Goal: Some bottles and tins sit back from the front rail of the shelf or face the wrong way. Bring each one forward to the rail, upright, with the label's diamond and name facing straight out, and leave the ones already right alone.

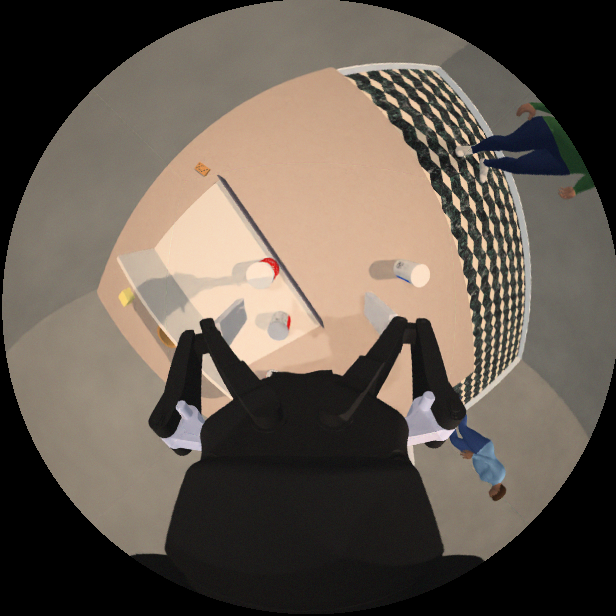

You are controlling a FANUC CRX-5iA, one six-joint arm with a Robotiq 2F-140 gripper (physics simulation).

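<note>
My gripper [307,324] is wide open and empty, high above the table, looking straight down. Below it lies a pale shelf board [229,270] with a dark front rail [270,249] along its right edge. A white container with a red label [261,271] stands close to the rail. A smaller grey container with a red label [279,324] stands a little back from the rail, nearer my left finger. A third white container with a blue label [413,273] stands off the shelf on the table, to the right of the rail.
The round tan table [321,229] carries a checkered mat [459,218] at the right. A small yellow block [125,295] and a small orange item [201,168] lie near the shelf ends. Two people [534,149] [482,459] stand beyond the table edge.
</note>
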